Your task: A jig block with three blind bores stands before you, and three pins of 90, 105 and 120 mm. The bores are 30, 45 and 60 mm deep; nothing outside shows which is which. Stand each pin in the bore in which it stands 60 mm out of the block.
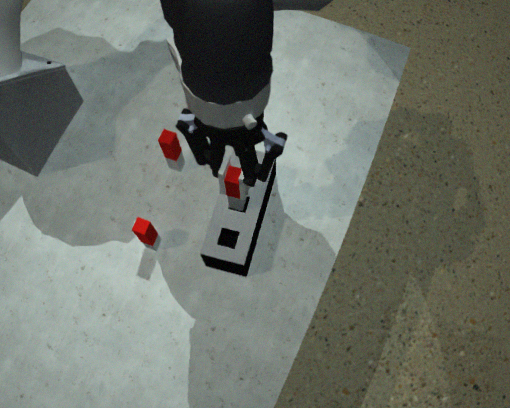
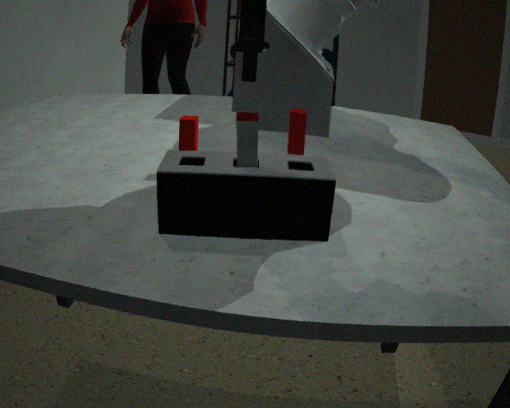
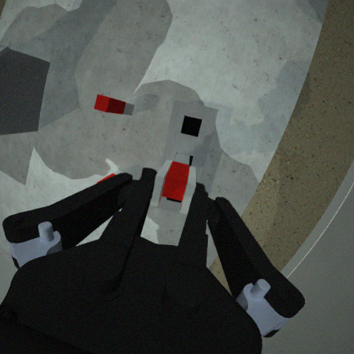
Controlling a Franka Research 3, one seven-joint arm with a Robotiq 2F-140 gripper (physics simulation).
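The jig block (image 1: 212,241) (image 2: 245,205) (image 3: 178,117) has three square bores in its top. My gripper (image 1: 235,175) (image 2: 248,97) (image 3: 178,173) is shut on a grey pin with a red top (image 1: 233,182) (image 2: 247,142) (image 3: 176,179), upright over the block. The pin's lower end is at the mouth of the middle bore (image 1: 246,204) (image 2: 235,163) (image 3: 191,160); dark gaps show beside it. How deep it sits is hidden. The near bore (image 1: 228,238) (image 2: 192,161) and the far bore (image 2: 300,165) (image 3: 191,126) look empty.
Two red-topped pins stand upright on the robot's side of the block: one by the far end (image 1: 170,145) (image 2: 297,131) (image 3: 110,104), one by the near end (image 1: 145,231) (image 2: 189,133) (image 3: 106,178). The grey robot pedestal (image 1: 40,115) (image 2: 287,105) (image 3: 22,92) stands behind them.
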